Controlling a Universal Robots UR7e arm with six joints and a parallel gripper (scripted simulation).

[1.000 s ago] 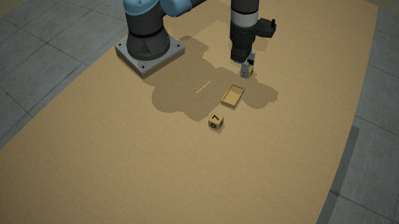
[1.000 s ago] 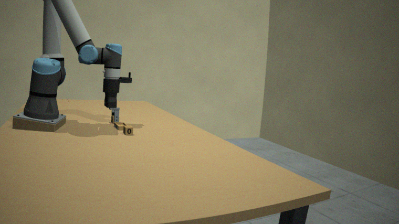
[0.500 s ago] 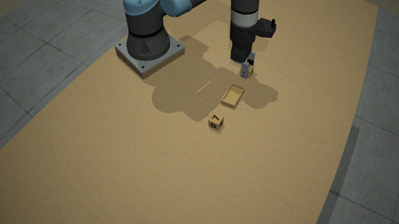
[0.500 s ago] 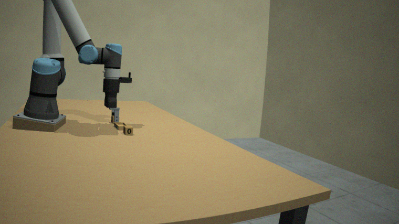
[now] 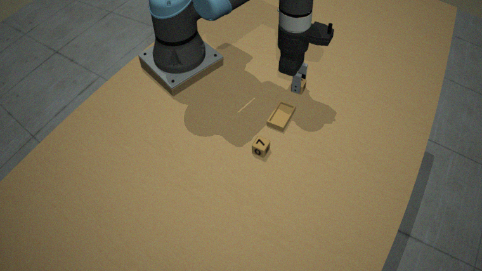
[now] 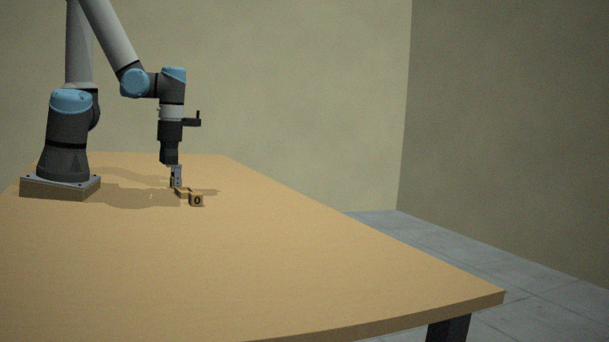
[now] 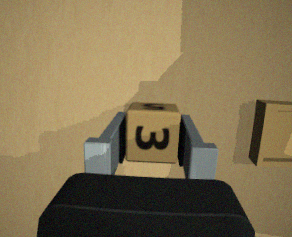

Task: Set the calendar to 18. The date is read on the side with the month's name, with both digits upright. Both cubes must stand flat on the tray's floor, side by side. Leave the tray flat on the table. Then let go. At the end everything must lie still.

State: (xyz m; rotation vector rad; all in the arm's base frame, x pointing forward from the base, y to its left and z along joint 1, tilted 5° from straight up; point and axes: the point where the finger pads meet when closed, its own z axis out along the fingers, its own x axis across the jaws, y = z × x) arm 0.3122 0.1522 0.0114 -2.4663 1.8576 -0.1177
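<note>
The wooden tray lies 3 cm ahead of my hand, 11 cm to the right of it and 2 cm below it.
</note>
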